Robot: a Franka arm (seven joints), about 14 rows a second.
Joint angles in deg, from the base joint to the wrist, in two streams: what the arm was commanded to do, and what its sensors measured. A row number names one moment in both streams.
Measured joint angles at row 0:
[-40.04, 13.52, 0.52, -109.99, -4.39, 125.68, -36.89]
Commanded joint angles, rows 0 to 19:
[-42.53, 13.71, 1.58, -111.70, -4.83, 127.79, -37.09]
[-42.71, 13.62, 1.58, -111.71, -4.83, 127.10, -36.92]
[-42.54, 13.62, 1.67, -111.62, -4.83, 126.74, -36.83]
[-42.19, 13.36, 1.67, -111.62, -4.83, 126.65, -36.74]
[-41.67, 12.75, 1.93, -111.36, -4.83, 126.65, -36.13]
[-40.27, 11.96, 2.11, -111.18, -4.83, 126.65, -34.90]
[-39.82, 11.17, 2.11, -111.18, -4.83, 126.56, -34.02]
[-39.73, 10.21, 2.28, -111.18, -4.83, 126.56, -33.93]
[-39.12, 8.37, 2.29, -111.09, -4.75, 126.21, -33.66]
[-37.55, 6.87, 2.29, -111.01, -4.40, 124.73, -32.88]
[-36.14, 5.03, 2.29, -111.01, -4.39, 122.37, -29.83]
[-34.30, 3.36, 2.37, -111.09, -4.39, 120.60, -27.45]
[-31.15, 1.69, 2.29, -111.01, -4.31, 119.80, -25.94]
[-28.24, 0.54, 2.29, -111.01, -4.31, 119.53, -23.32]
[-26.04, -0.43, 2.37, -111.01, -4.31, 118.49, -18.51]
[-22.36, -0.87, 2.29, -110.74, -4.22, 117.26, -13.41]
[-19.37, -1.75, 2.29, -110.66, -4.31, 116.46, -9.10]
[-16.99, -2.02, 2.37, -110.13, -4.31, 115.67, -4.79]
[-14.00, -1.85, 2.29, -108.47, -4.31, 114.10, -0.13]
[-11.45, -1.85, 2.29, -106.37, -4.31, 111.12, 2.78]
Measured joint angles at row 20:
[-15.66, -1.45, 3.11, -109.29, -4.32, 115.76, -3.02]
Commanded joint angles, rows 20 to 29:
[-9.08, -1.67, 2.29, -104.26, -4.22, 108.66, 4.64]
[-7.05, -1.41, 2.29, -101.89, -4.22, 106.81, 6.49]
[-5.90, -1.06, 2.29, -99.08, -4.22, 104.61, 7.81]
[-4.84, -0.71, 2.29, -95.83, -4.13, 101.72, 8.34]
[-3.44, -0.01, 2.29, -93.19, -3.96, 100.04, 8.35]
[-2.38, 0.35, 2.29, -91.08, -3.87, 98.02, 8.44]
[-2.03, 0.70, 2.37, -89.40, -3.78, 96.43, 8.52]
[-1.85, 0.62, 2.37, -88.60, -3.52, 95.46, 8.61]
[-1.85, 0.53, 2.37, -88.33, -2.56, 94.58, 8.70]
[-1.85, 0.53, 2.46, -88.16, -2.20, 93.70, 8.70]
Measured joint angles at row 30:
[-2.60, -1.17, 3.08, -90.89, -3.54, 96.57, 7.95]
